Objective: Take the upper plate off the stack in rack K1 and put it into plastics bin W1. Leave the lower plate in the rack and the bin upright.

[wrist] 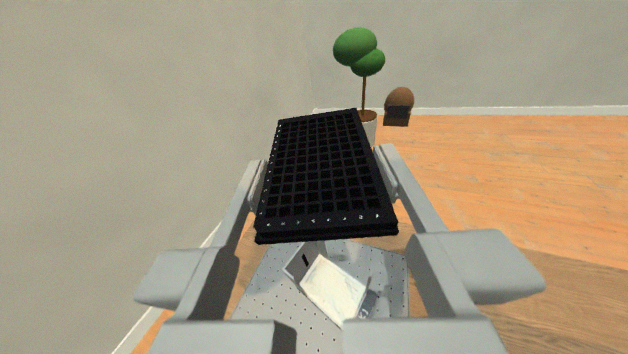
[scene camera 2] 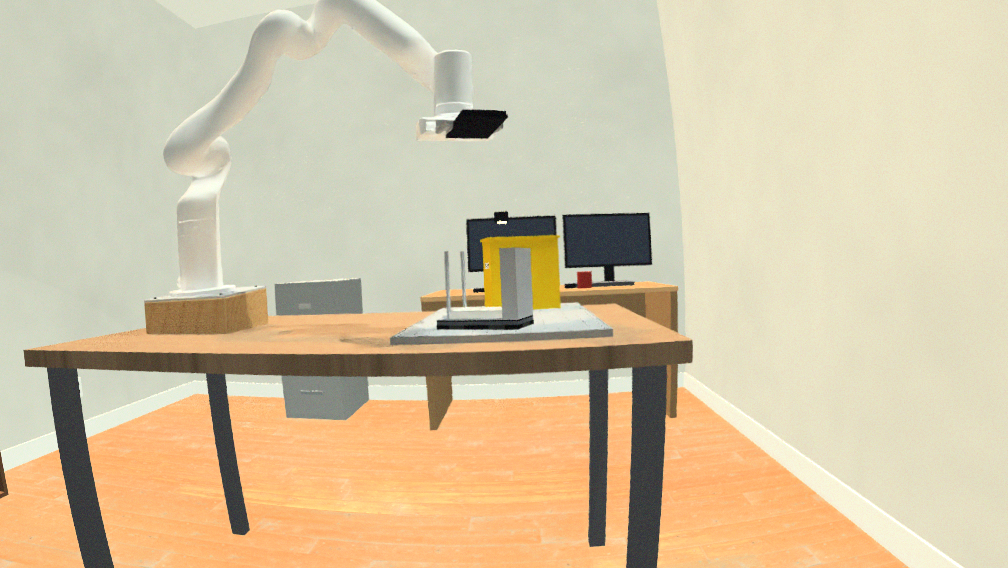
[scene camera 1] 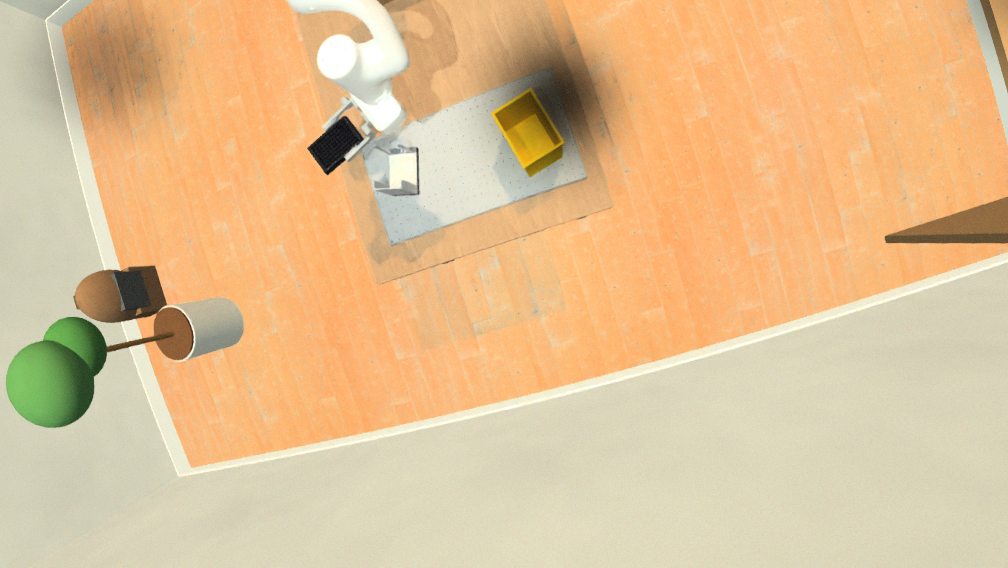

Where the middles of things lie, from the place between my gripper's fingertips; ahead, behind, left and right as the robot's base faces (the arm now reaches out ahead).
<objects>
My hand is right at the black plate (scene camera 1: 329, 149). Also, from my hand: yellow bin W1 (scene camera 1: 536, 142): 45 cm to the left, 29 cm below, 6 cm ahead; white plate (scene camera 1: 402, 166): 35 cm below, 2 cm to the left, 1 cm ahead.
</objects>
